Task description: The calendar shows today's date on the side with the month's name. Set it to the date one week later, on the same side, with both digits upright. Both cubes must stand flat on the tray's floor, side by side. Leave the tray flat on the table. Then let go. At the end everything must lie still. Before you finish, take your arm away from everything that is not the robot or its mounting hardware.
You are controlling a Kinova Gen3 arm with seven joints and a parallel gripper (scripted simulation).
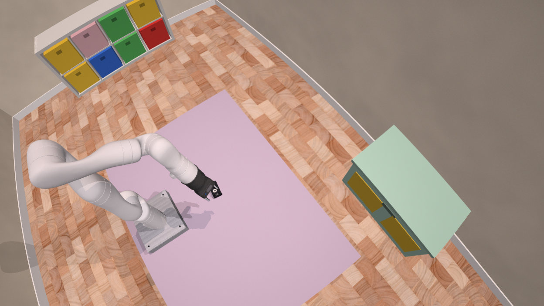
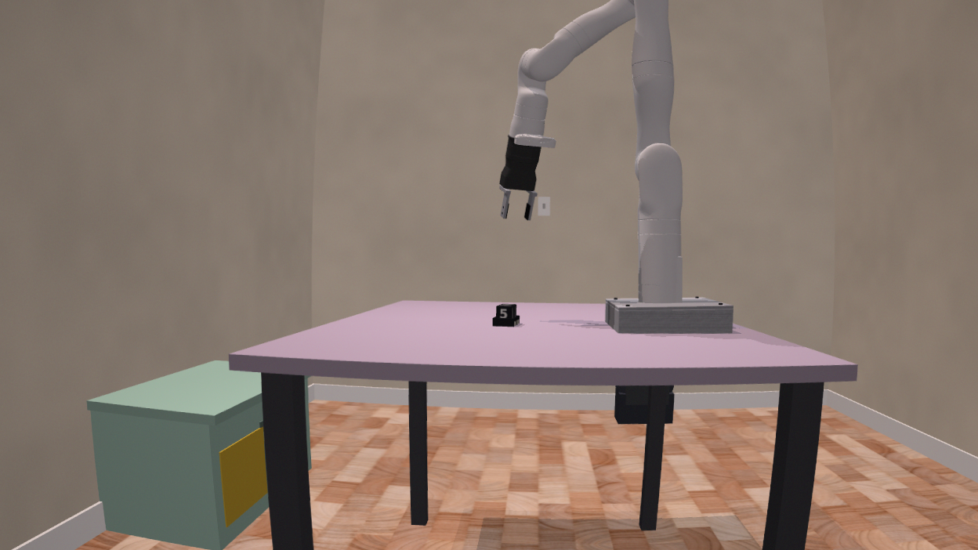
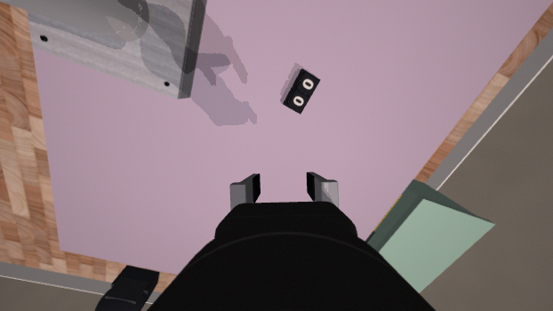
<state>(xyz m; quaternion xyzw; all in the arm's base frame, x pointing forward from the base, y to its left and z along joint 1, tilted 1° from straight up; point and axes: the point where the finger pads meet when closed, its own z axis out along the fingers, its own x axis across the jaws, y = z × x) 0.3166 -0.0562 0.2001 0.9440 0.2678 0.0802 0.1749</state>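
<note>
Now: the cube 80 mm to the left of my hand and 220 mm below it. From my hand the other things lie so: black calendar tray (90 mm to the left, 240 mm below).
</note>
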